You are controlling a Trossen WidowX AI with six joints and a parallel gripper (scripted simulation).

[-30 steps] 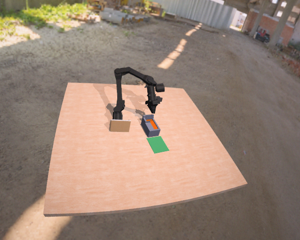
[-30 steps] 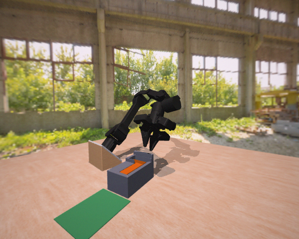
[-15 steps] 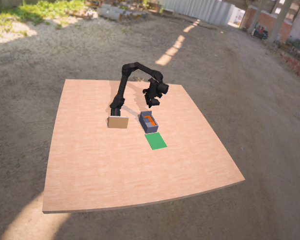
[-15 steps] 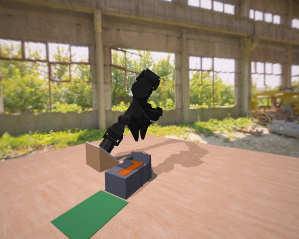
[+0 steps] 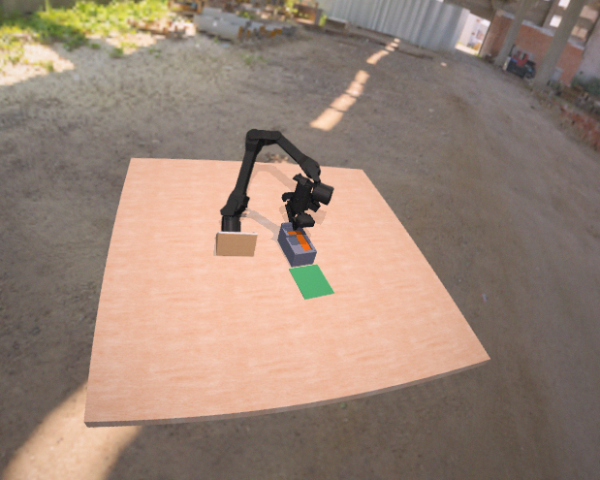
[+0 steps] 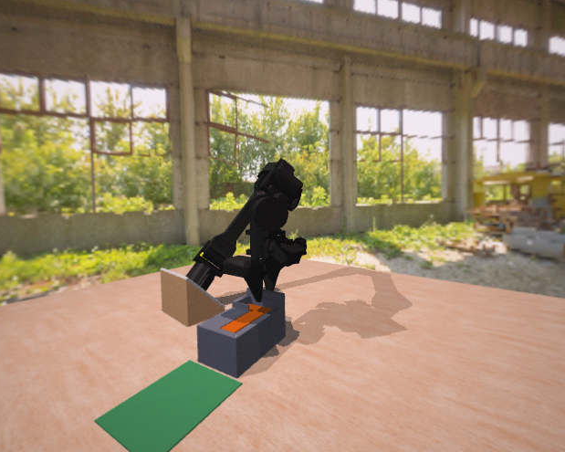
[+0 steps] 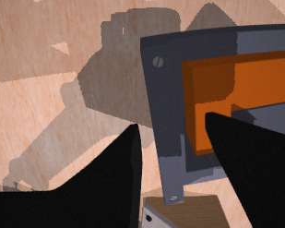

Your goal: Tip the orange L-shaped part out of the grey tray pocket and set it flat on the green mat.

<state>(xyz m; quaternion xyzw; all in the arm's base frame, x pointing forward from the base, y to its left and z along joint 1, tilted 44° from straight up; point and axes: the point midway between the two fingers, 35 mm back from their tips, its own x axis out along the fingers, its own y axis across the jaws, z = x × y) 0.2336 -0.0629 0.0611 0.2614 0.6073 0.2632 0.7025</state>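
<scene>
Now: the orange L-shaped part 5 cm to the right of my gripper tip and 2 cm below it. From my gripper tip the other things lie so: green mat 22 cm to the right, 9 cm below, 1 cm ahead.
</scene>
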